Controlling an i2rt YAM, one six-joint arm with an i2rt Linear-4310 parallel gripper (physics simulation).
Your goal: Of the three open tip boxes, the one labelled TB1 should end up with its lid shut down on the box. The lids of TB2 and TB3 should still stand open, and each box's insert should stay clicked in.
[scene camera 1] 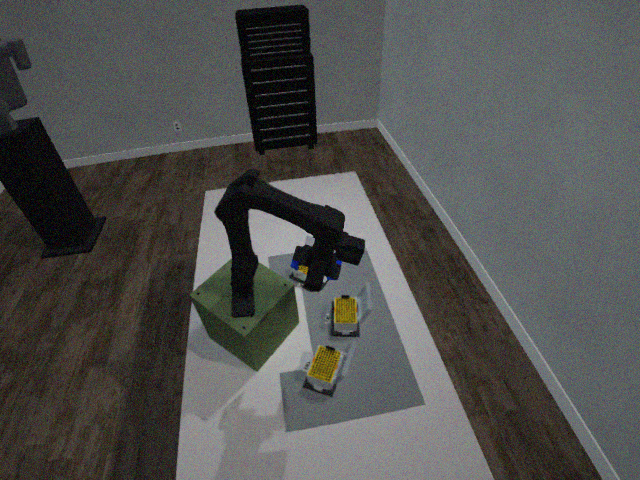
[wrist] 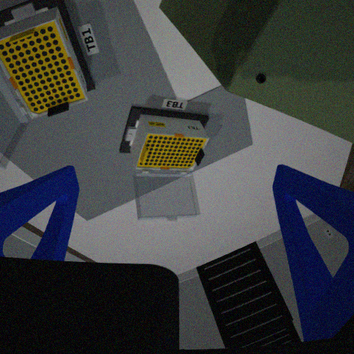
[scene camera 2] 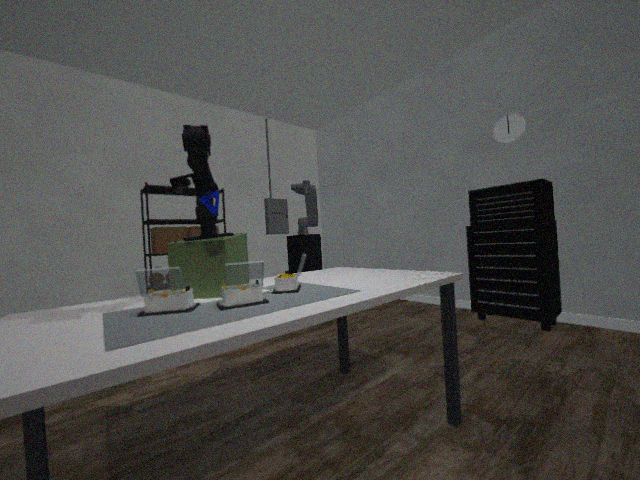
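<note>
The box labelled TB1 is the middle one, with a yellow insert seated in it. Its clear lid stands open. TB3, at the cabinet end, has its insert seated and its clear lid open; the arm partly hides it in scene camera 1. The remaining box, TB2, has its insert in and its lid open. My gripper is open and empty, high above the table near TB3.
The boxes stand on a grey mat on a white table. A green block carries the arm's base beside the mat. A black cabinet stands beyond the table.
</note>
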